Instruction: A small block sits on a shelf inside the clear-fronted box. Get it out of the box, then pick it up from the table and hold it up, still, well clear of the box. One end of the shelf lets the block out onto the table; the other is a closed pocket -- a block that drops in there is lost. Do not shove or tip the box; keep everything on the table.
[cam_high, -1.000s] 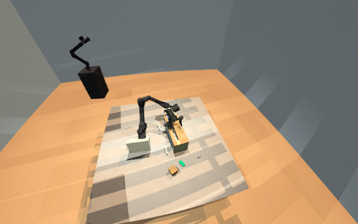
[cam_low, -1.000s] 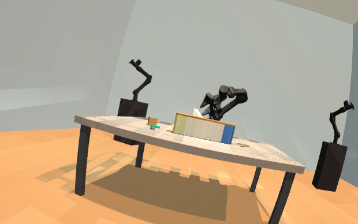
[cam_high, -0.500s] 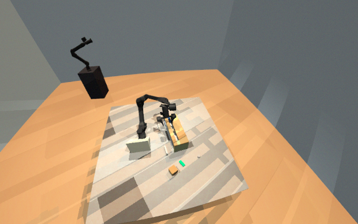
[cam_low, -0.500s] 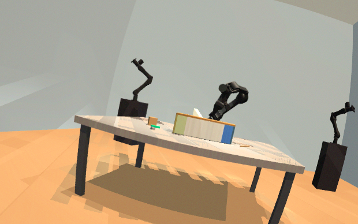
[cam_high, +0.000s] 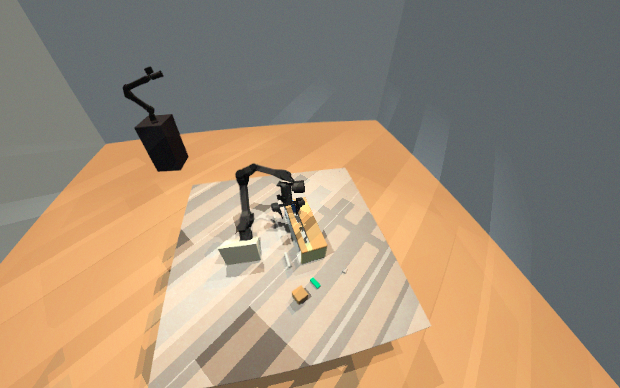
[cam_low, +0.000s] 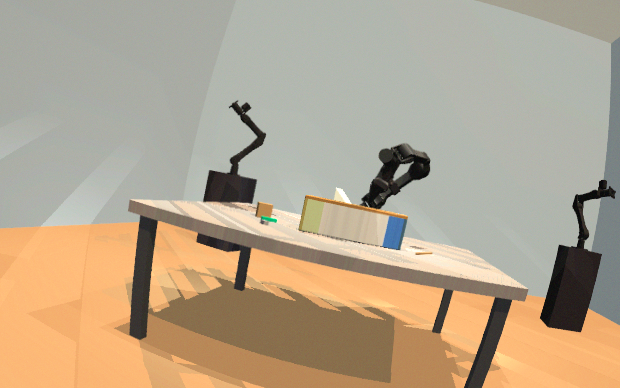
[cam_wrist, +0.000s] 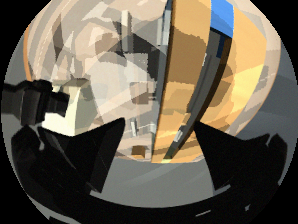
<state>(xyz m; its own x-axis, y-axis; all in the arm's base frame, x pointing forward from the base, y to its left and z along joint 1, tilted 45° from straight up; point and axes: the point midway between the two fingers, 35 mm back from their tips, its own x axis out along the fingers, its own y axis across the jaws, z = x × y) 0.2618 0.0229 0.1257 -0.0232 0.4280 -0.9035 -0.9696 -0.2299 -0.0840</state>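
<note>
Right now my gripper tip is 60 mm above the tan block, 50 mm short of it and 30 mm to the left of it. Also, from my gripper tip: green piece 350 mm to the right, 140 mm below, 110 mm ahead; grey item 300 mm to the right, 280 mm ahead, 140 mm below.
</note>
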